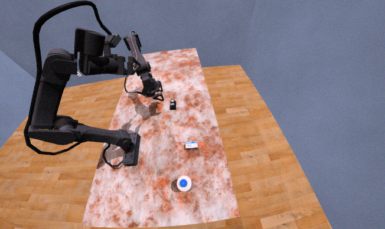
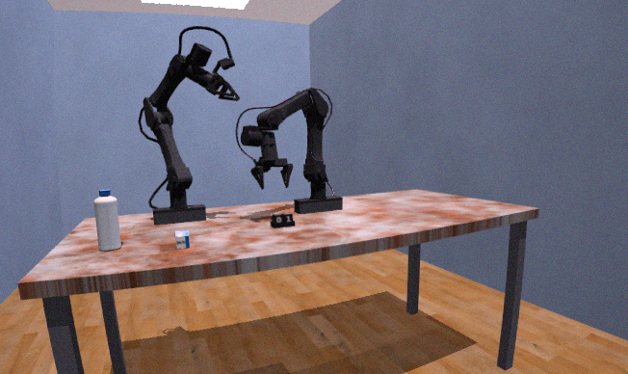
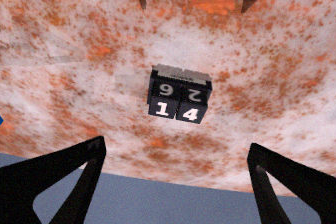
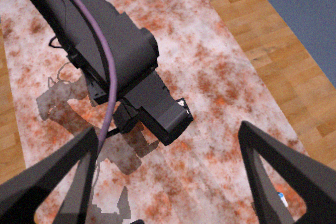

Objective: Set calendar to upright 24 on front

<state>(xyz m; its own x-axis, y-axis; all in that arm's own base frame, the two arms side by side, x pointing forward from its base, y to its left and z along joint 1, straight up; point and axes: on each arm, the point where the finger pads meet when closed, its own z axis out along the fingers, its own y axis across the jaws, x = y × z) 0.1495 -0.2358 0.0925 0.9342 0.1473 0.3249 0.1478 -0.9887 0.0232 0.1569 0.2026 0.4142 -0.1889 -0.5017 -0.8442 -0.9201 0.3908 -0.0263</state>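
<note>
The black tray lies 5 cm ahead of my left hand, 1 cm to the left of it and 12 cm below it. The rest, counted from my left hand: white box (20 cm ahead, 32 cm to the right, 12 cm below); white bottle (18 cm ahead, 54 cm to the right, 5 cm below).
</note>
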